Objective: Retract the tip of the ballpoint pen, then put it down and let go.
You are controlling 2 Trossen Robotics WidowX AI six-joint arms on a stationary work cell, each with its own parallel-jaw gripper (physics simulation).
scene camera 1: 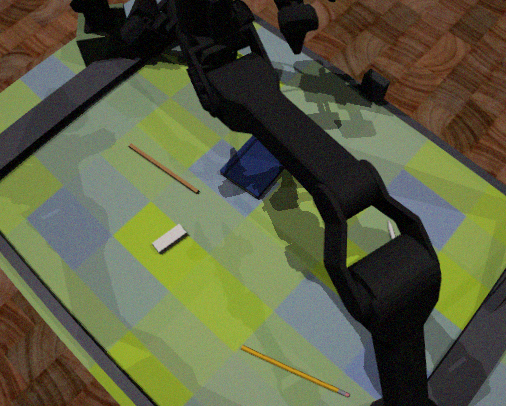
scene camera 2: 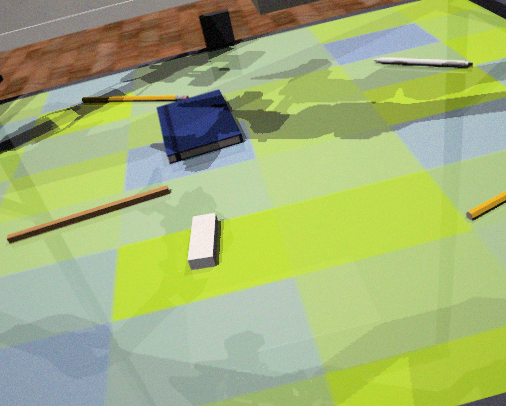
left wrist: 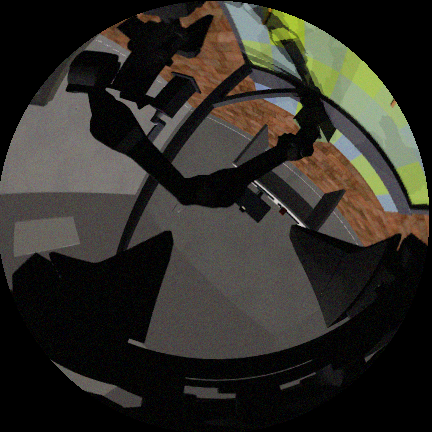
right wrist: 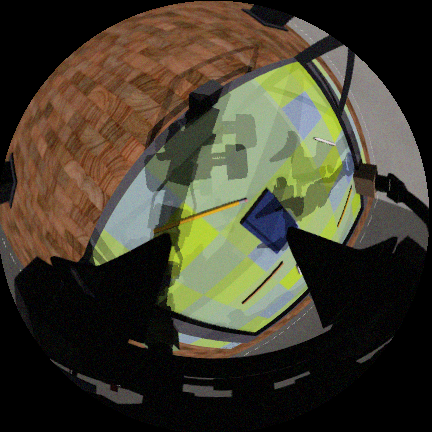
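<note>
The white ballpoint pen lies flat on the patterned table top. In scene camera 2 its narrow tapered end points left and its dark end right; whether the tip is out is too small to tell. In scene camera 1 the left arm covers much of it. My left gripper is open and empty, far from the pen; its fingers are not clear in scene camera 1. My right gripper is open and empty, raised at the far side of the table from the pen.
A blue notebook lies mid-table. A brown stick, white eraser and two yellow pencils lie around it. A black block stands at the edge.
</note>
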